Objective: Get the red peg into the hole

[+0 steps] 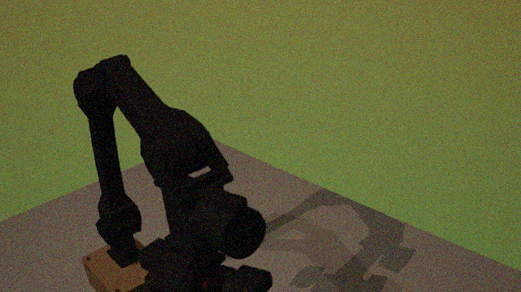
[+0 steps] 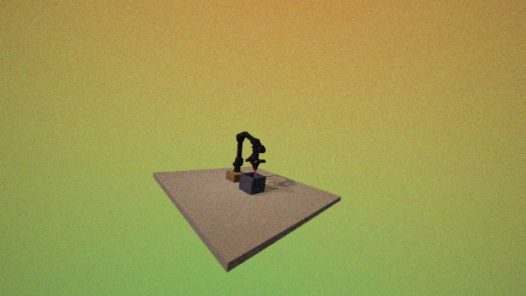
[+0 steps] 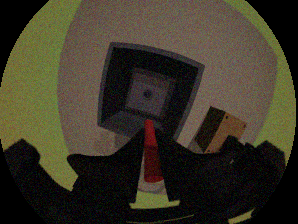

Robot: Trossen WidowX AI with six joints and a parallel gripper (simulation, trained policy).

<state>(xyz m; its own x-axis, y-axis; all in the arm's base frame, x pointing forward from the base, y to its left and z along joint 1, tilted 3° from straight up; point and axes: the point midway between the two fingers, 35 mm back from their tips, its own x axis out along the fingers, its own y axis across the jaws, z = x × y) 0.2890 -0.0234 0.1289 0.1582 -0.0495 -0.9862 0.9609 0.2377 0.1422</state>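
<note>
Right now the grey plate is 2 cm ahead of my gripper tip, 3 cm to the right of it and 12 cm below it. Round my gripper tip: red peg 2 cm above.
</note>
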